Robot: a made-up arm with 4 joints.
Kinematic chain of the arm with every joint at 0, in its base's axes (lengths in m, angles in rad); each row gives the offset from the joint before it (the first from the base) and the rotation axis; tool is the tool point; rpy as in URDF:
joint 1: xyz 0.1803 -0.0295 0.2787 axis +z
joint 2: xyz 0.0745 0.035 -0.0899 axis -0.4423 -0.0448 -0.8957
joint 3: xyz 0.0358 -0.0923 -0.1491 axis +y
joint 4: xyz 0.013 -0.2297 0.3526 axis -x
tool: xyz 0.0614 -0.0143 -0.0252 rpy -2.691 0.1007 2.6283
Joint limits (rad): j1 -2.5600..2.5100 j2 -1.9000..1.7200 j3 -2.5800..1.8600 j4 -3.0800..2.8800
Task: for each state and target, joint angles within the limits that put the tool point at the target. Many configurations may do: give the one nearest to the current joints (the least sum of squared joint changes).
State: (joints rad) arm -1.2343 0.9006 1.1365 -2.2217
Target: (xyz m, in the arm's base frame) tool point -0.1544 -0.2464 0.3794
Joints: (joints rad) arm -1.2073 0.9915 0.9107 -2.1722
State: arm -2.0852 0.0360 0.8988 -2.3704
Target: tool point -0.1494 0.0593 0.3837
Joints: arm -2.5407 0.0323 0.1322 -2.0822
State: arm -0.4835 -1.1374 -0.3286 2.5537
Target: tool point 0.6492 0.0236 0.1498
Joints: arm 0.1795 -1.8746 -0.5358 2.4401
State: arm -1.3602 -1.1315 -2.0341 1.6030
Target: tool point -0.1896 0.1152 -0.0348
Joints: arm -1.7756 -0.5673 -1.7200 1.5821
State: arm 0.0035 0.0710 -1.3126 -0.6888
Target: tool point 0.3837 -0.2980 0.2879
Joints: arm 0.3177 -0.3971 -0.6113 -0.5541
